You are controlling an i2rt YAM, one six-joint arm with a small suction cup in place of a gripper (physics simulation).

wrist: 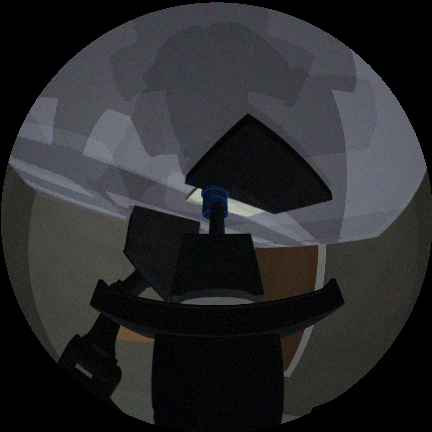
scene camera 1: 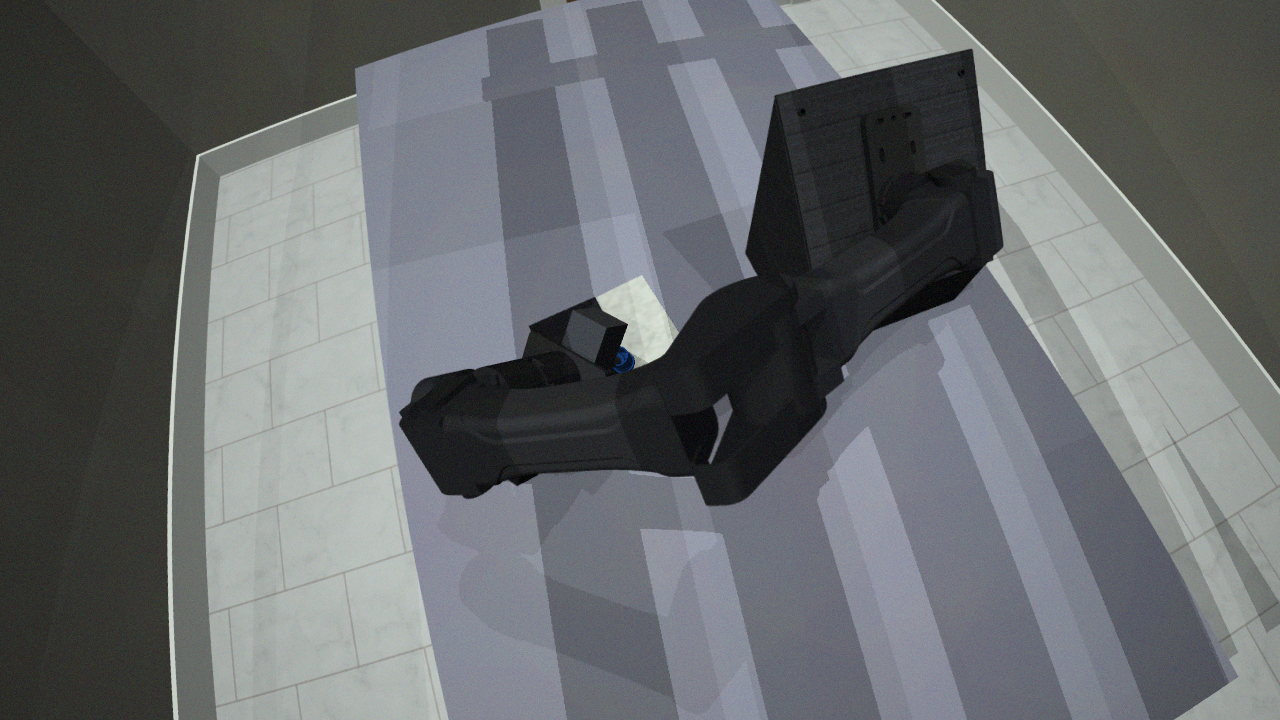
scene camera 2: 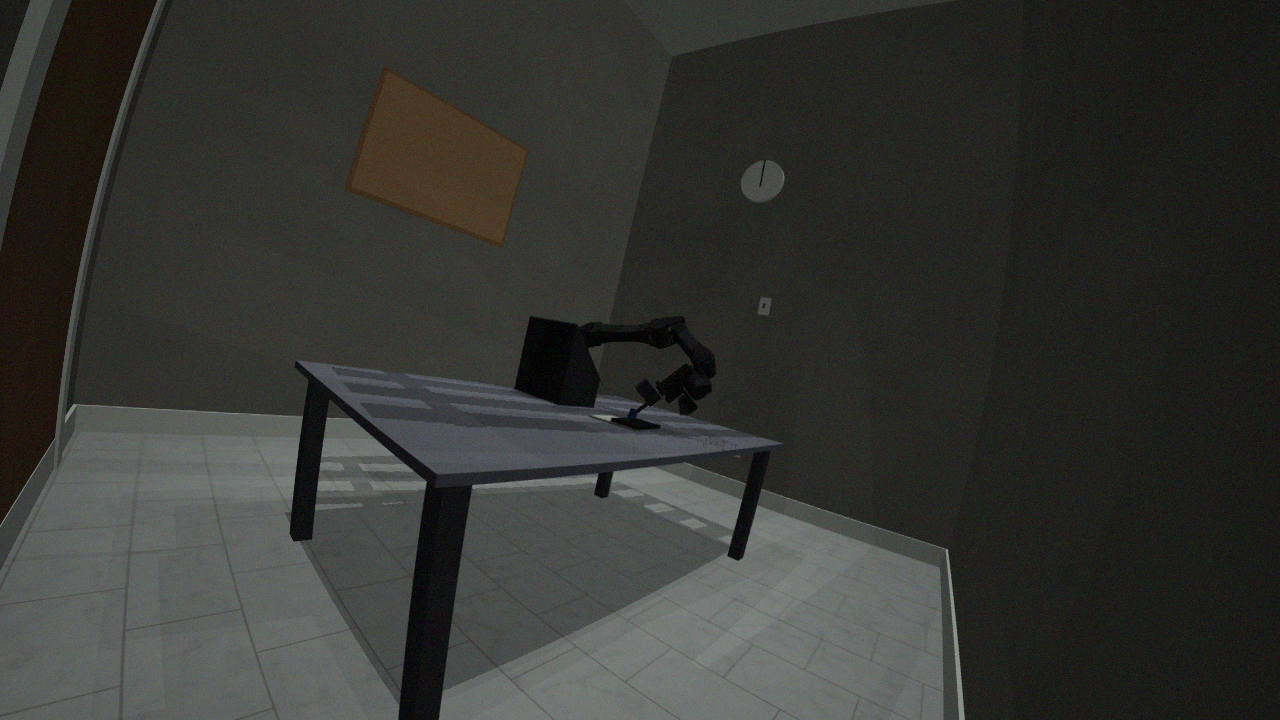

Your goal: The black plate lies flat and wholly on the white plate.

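Where they show: hand at its tool point: (wrist: pixel 216 193) (scene camera 1: pixel 626 358) (scene camera 2: pixel 629 417); arm's base at its link origin: (wrist: pixel 145 275) (scene camera 1: pixel 898 202) (scene camera 2: pixel 568 351).
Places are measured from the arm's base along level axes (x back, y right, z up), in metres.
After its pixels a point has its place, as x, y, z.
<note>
The black plate (wrist: pixel 257 165) @(-0.400, -0.018, -0.160) (scene camera 2: pixel 639 425) @(-0.430, 0.067, -0.160) lies flat on top of the white plate (wrist: pixel 241 208) @(-0.296, 0.074, -0.171) (scene camera 1: pixel 642 312) @(-0.290, 0.057, -0.171) (scene camera 2: pixel 603 417) @(-0.296, 0.076, -0.171) on the grey table. It covers part of the white plate. A white strip shows along its near edge in the wrist view. In scene camera 1 the arm hides the black plate, and a bare white corner shows beside the arm. My blue suction cup (wrist: pixel 214 198) (scene camera 1: pixel 623 360) @(-0.332, -0.005, -0.160) (scene camera 2: pixel 635 412) sits at the black plate's near edge, low over it, and carries nothing. I cannot tell whether it touches the plate.
The arm's black base block (scene camera 1: pixel 859 152) @(-0.039, 0.045, 0.045) (scene camera 2: pixel 555 362) @(-0.060, 0.104, -0.043) stands on the table (scene camera 1: pixel 447 179) @(-0.513, 0.414, -0.177) (scene camera 2: pixel 465 439) @(-0.505, 0.686, -0.177) behind the plates. The arm bends low over the table's middle. The table's edges drop to a tiled floor (scene camera 1: pixel 286 357).
</note>
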